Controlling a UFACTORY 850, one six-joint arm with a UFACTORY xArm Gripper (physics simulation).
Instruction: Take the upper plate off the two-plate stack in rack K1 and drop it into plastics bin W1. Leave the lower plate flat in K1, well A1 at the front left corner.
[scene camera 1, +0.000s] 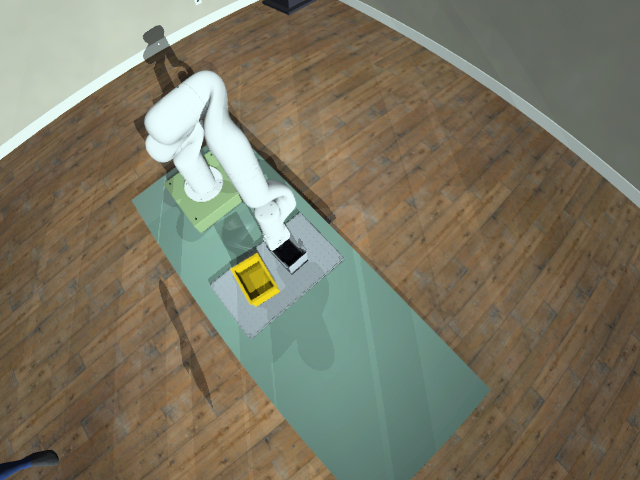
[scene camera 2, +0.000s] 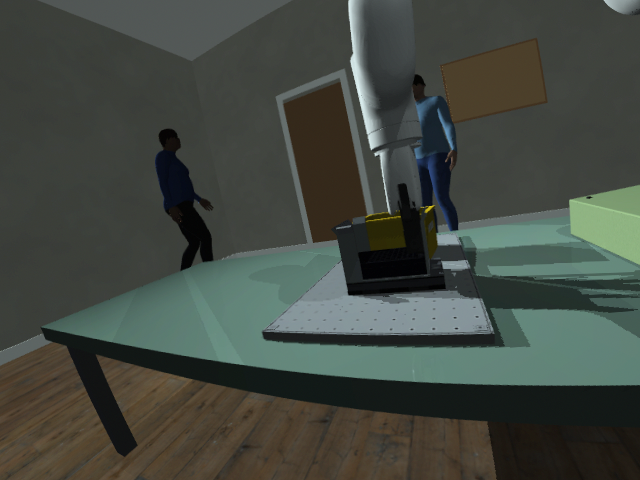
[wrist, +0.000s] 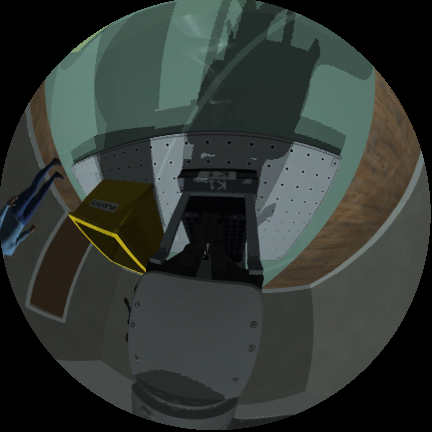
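Note:
Rack K1 (scene camera 1: 298, 265) (scene camera 2: 352, 255) (wrist: 188, 185) is a grey and black holder with upright corner posts. Black plates (scene camera 1: 289, 254) (scene camera 2: 381, 264) (wrist: 238, 230) lie low and look flat inside it; the line between upper and lower plate is too dark to tell. My gripper (scene camera 2: 411, 246) (wrist: 210, 219) is shut with its fingers together and no plate between them. It points down between the rack's posts, over the plates; whether the tips touch them is hidden. In scene camera 1 the arm hides the fingers. Plastics bin W1 (scene camera 1: 256, 280) (scene camera 2: 384, 232) (wrist: 114, 206) is yellow and open-topped, beside the rack.
A grey perforated board (scene camera 1: 323, 253) (scene camera 2: 372, 317) (wrist: 300, 200) carries the rack and the bin on a green table (scene camera 1: 361, 372) (scene camera 2: 206, 304) (wrist: 135, 85). The green base block (scene camera 1: 206, 211) (scene camera 2: 610, 222) of the arm stands nearby. Two people stand beyond the table in scene camera 2.

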